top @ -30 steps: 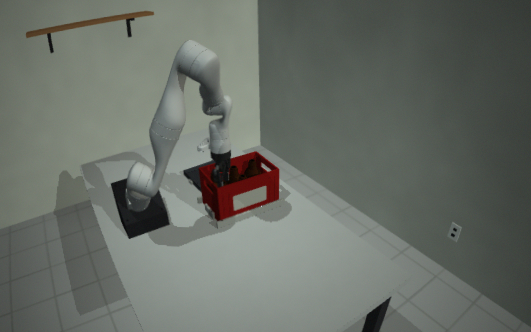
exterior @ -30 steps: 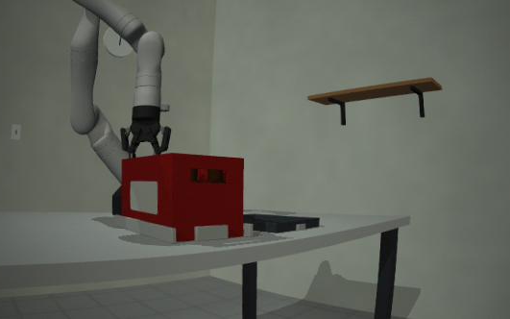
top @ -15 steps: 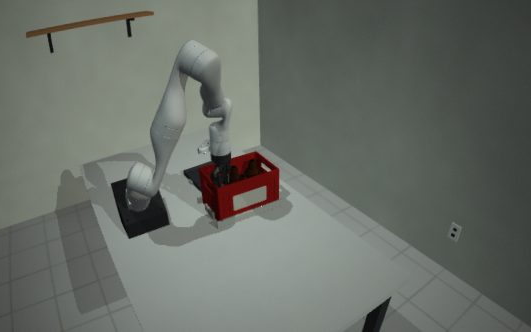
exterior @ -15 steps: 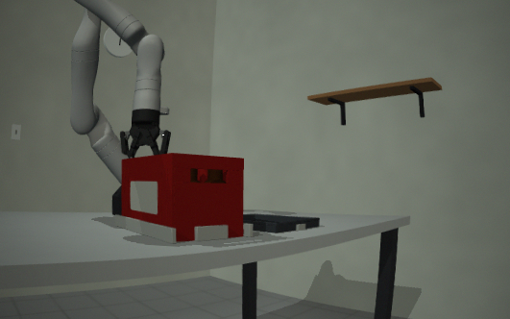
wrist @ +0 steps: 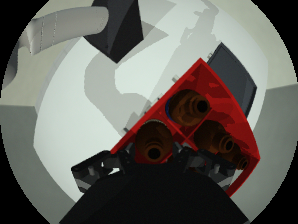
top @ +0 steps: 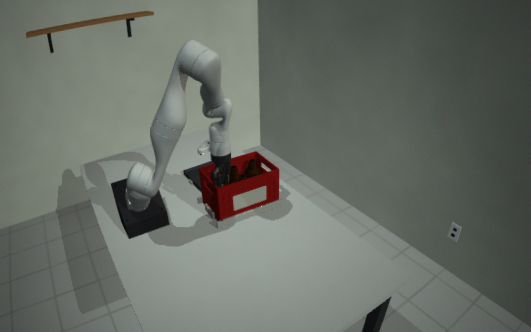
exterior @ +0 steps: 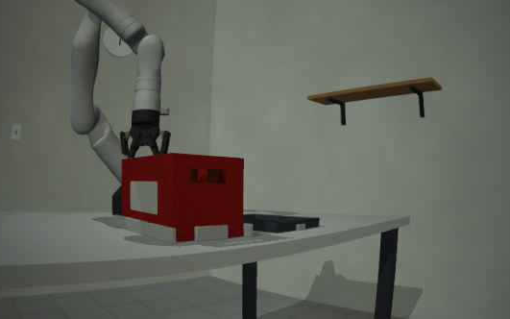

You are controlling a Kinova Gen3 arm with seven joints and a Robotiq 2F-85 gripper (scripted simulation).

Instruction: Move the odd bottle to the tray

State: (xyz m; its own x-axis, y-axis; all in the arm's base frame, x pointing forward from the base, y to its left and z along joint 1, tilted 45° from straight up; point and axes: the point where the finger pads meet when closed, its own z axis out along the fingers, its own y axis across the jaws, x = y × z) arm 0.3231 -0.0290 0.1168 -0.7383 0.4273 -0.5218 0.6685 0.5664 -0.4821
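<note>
My gripper is now 9 cm short of the red crate, 5 cm to the right of it and 7 cm above it. The rest, counted from my hand: dark tray 8 cm ahead, 33 cm to the left, 14 cm below.
</note>
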